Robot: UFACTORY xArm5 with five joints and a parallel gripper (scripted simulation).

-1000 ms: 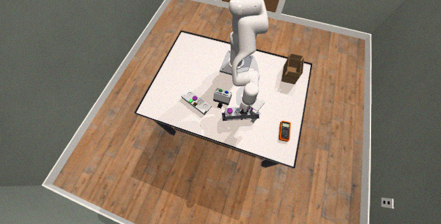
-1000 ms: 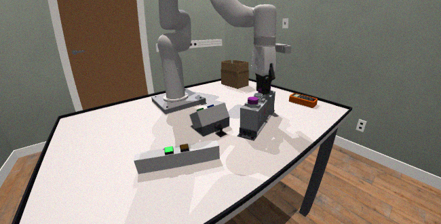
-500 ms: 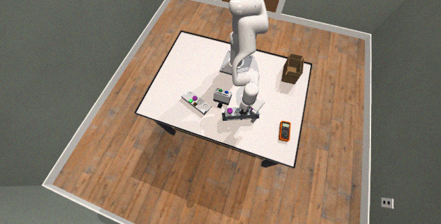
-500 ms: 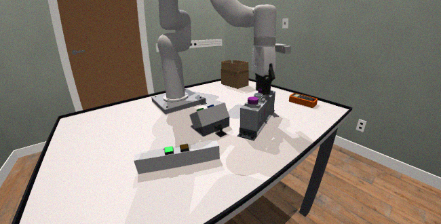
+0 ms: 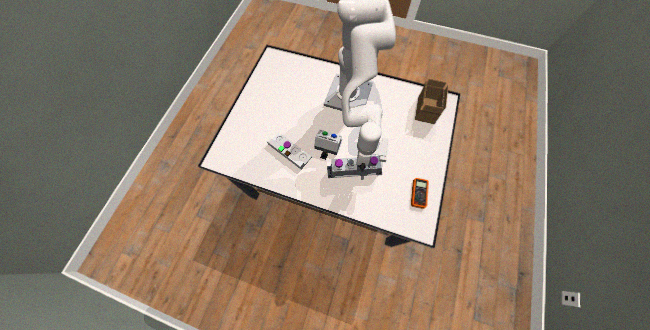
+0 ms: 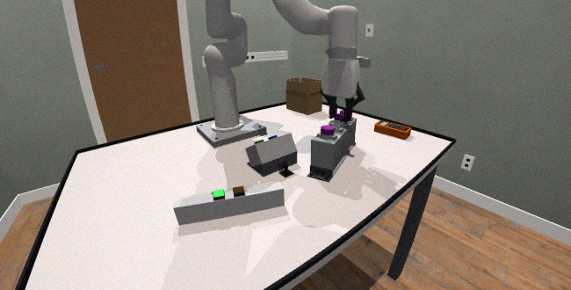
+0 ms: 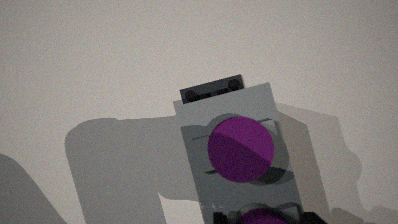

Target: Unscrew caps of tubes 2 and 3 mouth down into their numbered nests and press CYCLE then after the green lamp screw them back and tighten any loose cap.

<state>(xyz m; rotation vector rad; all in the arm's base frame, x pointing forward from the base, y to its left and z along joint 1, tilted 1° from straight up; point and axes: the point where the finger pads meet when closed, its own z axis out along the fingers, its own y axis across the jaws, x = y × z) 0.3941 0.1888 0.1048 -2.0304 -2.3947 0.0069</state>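
Right now my hand is 1 cm above the purple cap. Also, from my hand: key housing (19 cm to the right, 8 cm below, 8 cm behind); then blue key (17 cm to the right, 10 cm behind, 6 cm below); then grey decapping station (13 cm below, 2 cm to the right, 1 cm ahead).
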